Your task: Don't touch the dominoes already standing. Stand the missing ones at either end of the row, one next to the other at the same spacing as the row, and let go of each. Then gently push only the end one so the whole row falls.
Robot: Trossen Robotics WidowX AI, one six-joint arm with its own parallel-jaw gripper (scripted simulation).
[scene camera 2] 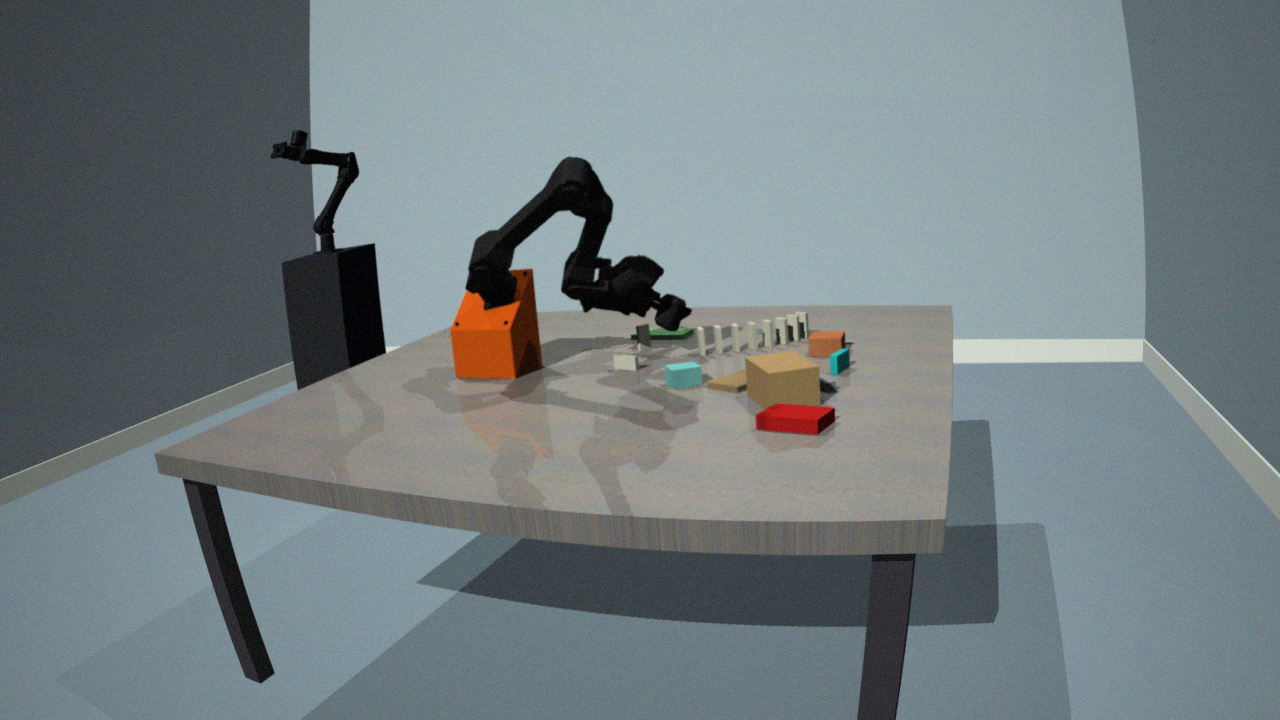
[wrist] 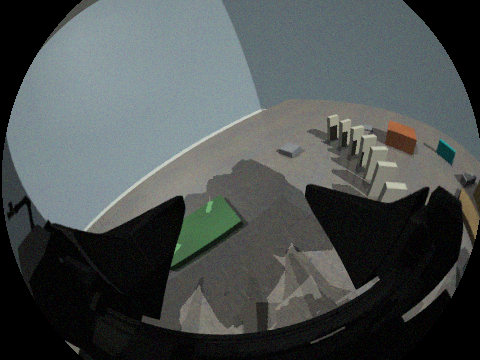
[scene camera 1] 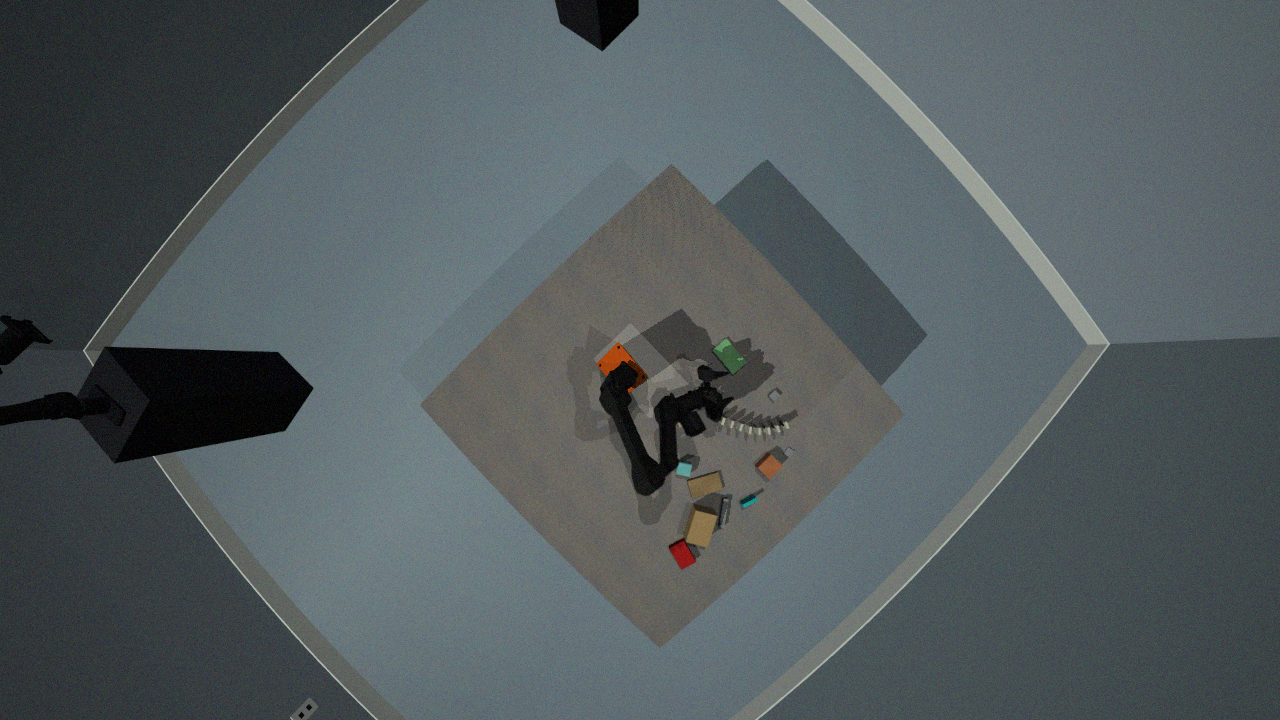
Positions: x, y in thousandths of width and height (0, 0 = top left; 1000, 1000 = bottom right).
Labels:
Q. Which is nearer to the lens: the cyan block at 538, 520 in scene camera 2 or the tan box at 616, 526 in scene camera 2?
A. The tan box.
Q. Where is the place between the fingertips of my gripper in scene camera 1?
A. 571, 535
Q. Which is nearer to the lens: the cyan block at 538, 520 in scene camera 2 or the red block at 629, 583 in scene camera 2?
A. The red block.

